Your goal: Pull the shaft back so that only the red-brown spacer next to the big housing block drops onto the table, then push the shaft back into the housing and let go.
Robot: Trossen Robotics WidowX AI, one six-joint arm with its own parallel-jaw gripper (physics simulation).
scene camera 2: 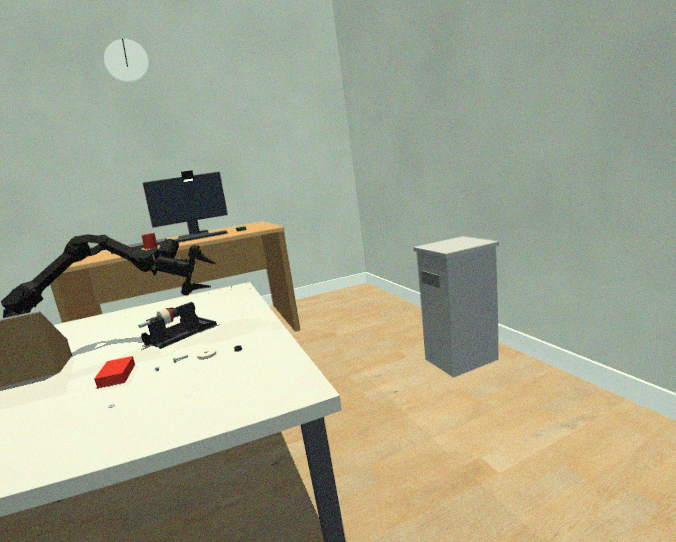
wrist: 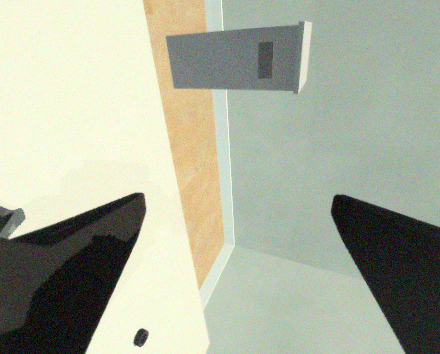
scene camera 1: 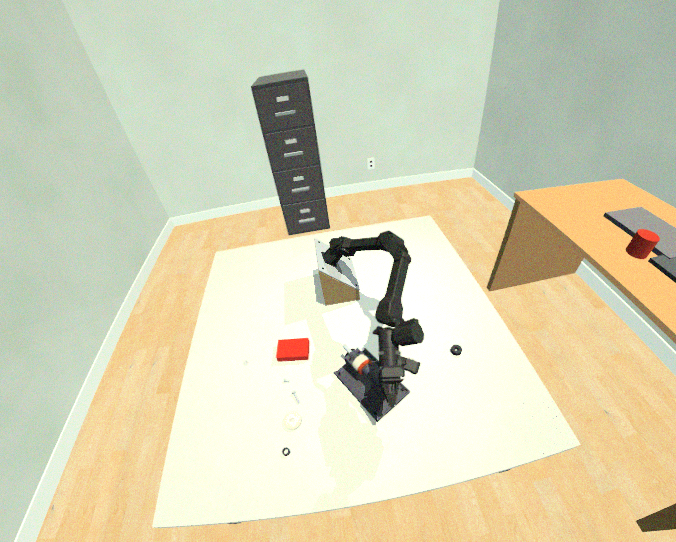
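Where they show: gripper, fingertip midpoint: (scene camera 2: pixel 213 275) (wrist: pixel 238 202) (scene camera 1: pixel 391 406); arm's base at its link origin: (scene camera 2: pixel 14 326) (scene camera 1: pixel 328 259).
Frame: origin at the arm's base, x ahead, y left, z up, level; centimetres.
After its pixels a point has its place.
Note:
A dark fixture (scene camera 1: pixel 354 389) (scene camera 2: pixel 179 337) stands on the table. Its silver shaft (scene camera 1: pixel 346 349) @[z -8.6, x 39.1, y -5.1 cm] (scene camera 2: pixel 143 325) @[z -9.1, x 38.5, y -5.6 cm] sticks out at one end. A cream spacer (scene camera 1: pixel 359 360) (scene camera 2: pixel 163 316) and a red-brown spacer (scene camera 1: pixel 363 367) @[z -7.1, x 48.5, y -2.0 cm] (scene camera 2: pixel 169 313) @[z -7.9, x 47.8, y -3.6 cm] sit on it, the red-brown one on the side of the dark housing block (scene camera 2: pixel 185 311). Whether another red-brown spacer is there is too small to tell. My gripper (scene camera 1: pixel 393 399) @[z 1.4, x 66.4, y -0.1 cm] (scene camera 2: pixel 211 274) @[z 1.4, x 66.4, y -0.1 cm] (wrist: pixel 238 202) @[z 1.4, x 66.4, y -0.1 cm] is open and empty, above and beyond the housing end. The arm partly hides the fixture in scene camera 1. The spacers do not show in the wrist view.
On the table (scene camera 1: pixel 225 451) @[z -17.1, x 58.3, y -52.6 cm] (scene camera 2: pixel 270 389) @[z -17.0, x 63.3, y -62.9 cm] (wrist: pixel 65 100) @[z -17.0, x 72.4, y 2.0 cm] lie a red box (scene camera 1: pixel 292 349) @[z -14.1, x 28.9, y -23.9 cm] (scene camera 2: pixel 114 372) @[z -14.0, x 28.2, y -28.5 cm], a bolt (scene camera 1: pixel 295 397) @[z -16.2, x 47.0, y -26.6 cm] (scene camera 2: pixel 180 358) @[z -16.5, x 46.8, y -26.8 cm], a white disc (scene camera 1: pixel 286 423) @[z -16.1, x 55.1, y -31.2 cm] (scene camera 2: pixel 203 355) @[z -16.2, x 53.3, y -31.0 cm] and dark rings. The arm's slanted mount (scene camera 1: pixel 341 293) @[z -11.0, x 10.8, y 1.3 cm] (scene camera 2: pixel 28 350) @[z -7.4, x 3.1, y -5.3 cm] stands behind the fixture.

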